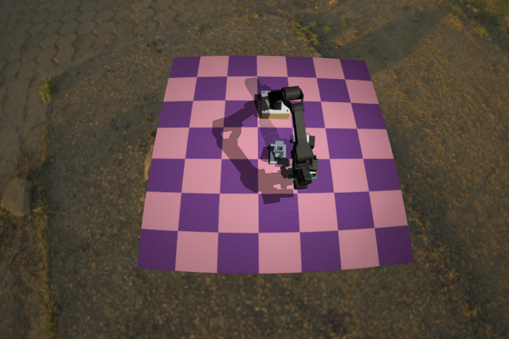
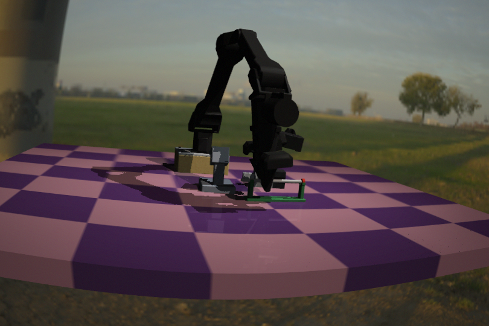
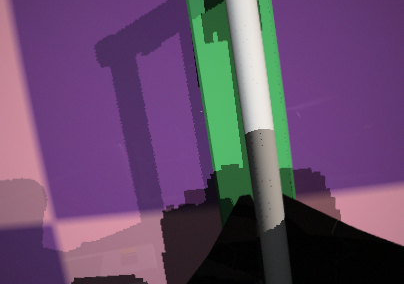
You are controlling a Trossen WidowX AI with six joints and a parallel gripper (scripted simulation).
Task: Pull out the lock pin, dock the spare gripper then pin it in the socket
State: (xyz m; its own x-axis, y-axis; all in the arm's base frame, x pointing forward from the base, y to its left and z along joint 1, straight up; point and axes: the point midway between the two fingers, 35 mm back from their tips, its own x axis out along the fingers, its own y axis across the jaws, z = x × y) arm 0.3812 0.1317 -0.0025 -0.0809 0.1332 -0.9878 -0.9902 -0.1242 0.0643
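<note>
My gripper tip is now 20 mm to the right of the green rack. From my gripper tip the other things lie so: spare gripper 190 mm behind, 20 mm to the left; then grey mount 100 mm behind, 100 mm to the right, 30 mm above.
</note>
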